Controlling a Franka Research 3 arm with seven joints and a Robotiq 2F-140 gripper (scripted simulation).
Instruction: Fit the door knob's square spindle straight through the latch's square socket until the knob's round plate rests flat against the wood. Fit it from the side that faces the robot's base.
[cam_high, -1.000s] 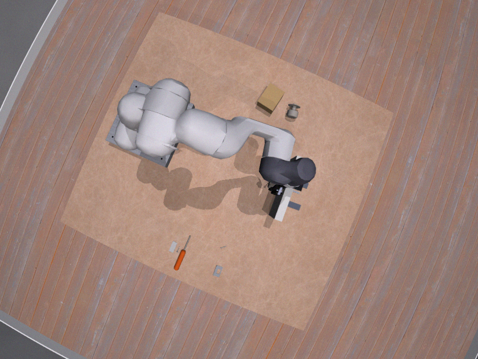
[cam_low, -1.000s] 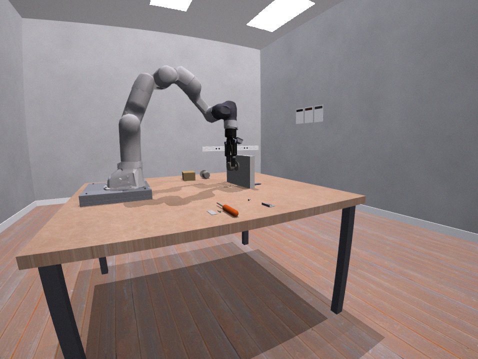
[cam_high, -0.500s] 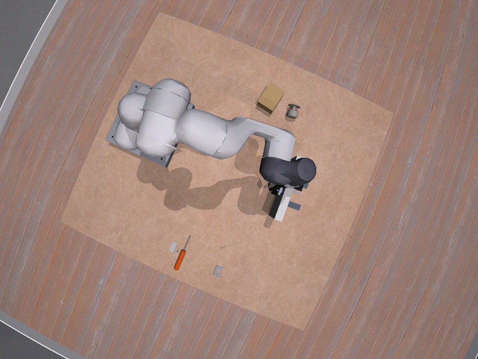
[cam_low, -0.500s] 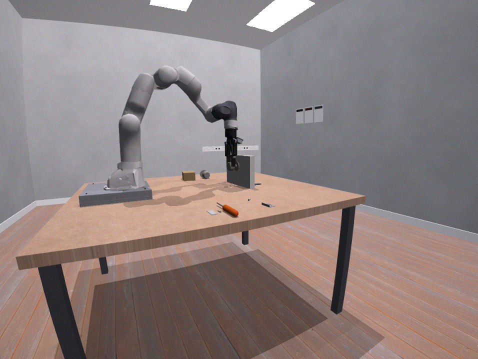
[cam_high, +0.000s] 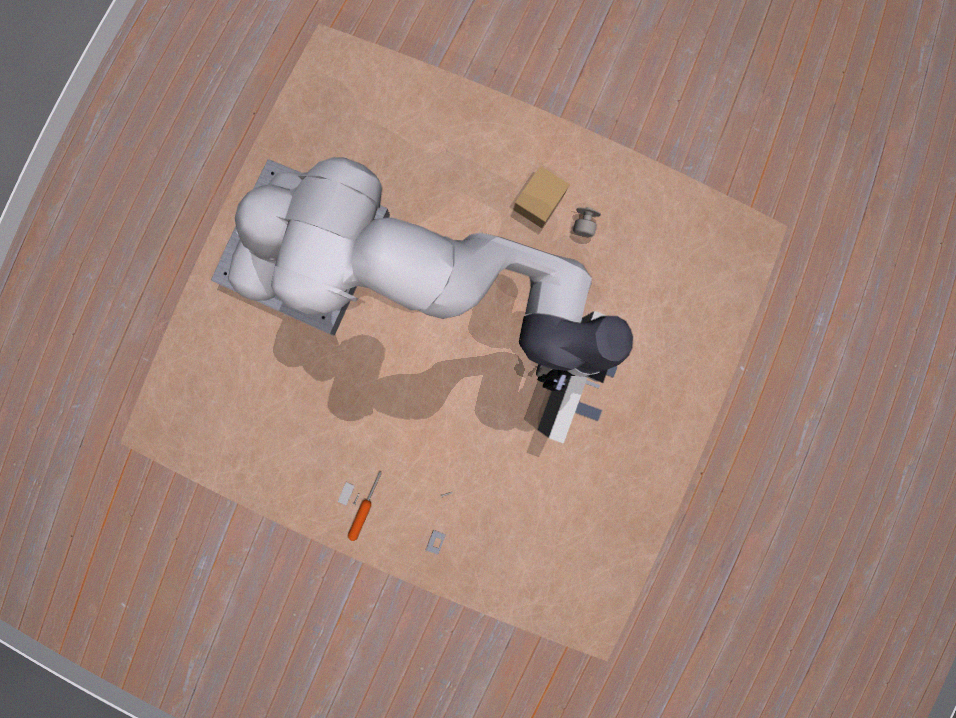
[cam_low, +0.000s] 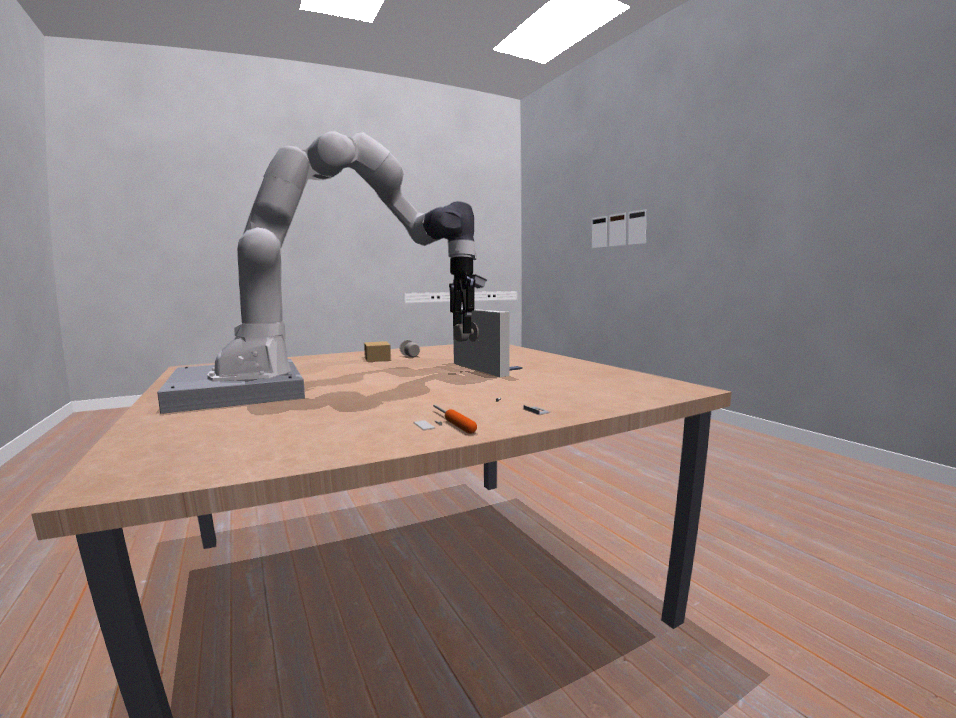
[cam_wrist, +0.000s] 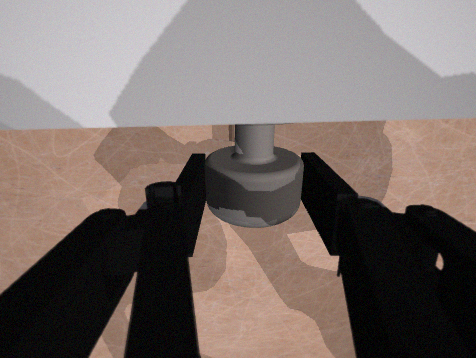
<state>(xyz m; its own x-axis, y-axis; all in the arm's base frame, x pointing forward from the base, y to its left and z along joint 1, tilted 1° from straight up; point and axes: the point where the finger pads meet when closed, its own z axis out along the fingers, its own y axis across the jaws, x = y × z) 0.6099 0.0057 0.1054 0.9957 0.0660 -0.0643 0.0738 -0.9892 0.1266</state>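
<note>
Right now my hand is 60 mm short of the wood slab and 40 mm above it.
</note>
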